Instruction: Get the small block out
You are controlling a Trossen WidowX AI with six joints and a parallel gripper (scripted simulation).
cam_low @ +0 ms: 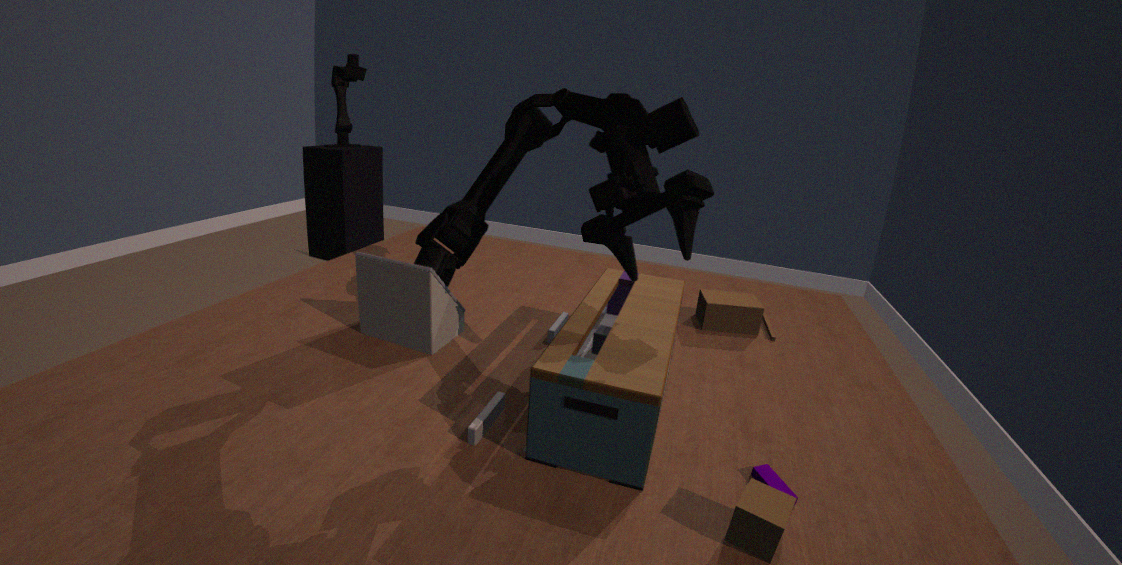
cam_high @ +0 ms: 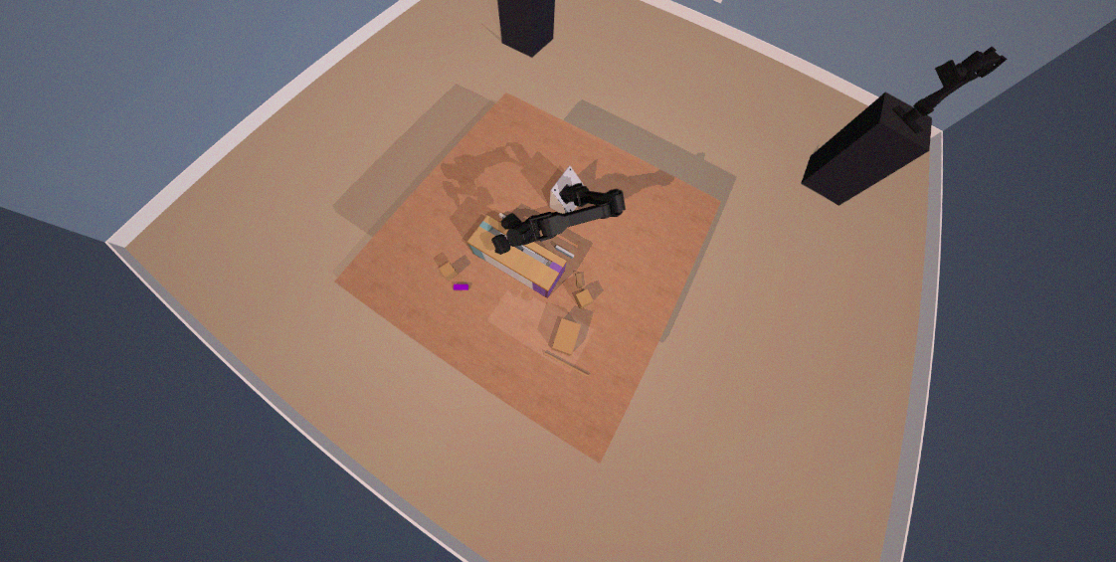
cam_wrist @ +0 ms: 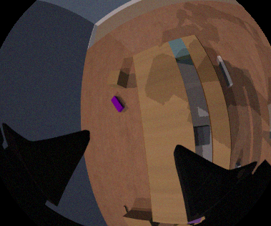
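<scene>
Right now the dark block is 120 mm below my gripper tip, 60 mm behind it and 10 mm to the left of it. Also, from my gripper tip: tan cube (190 mm to the right, 180 mm below, 170 mm ahead); flat tan box (370 mm to the left, 180 mm below, 110 mm ahead).
</scene>
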